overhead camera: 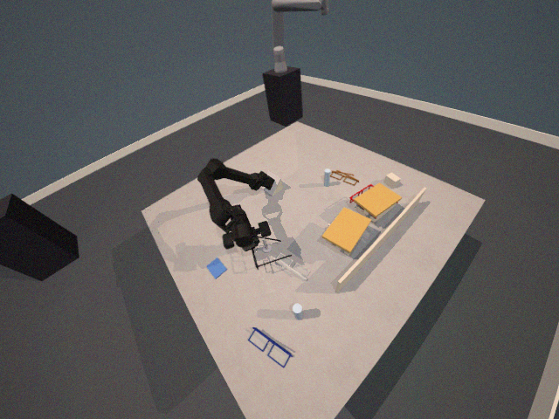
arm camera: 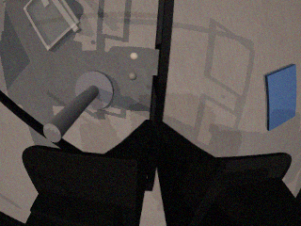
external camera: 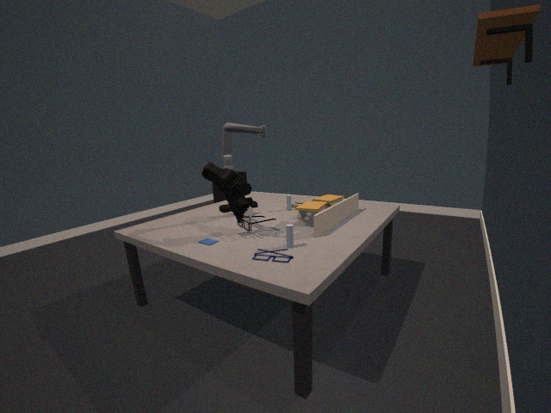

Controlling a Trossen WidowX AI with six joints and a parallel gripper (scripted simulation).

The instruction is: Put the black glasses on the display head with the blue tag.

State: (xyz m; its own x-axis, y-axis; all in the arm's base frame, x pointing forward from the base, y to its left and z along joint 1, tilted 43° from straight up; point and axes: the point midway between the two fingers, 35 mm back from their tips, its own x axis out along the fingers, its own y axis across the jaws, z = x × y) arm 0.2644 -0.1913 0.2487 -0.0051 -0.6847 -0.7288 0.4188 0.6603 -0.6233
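My gripper tip is now 30 mm short of the grey post, 50 mm to the right of it and 30 mm above it. Also, from my gripper tip: long beige board (360 mm ahead, 410 mm to the left); beige block (210 mm ahead, 760 mm to the left, 30 mm below); blue tag (60 mm behind, 170 mm to the right, 60 mm below).
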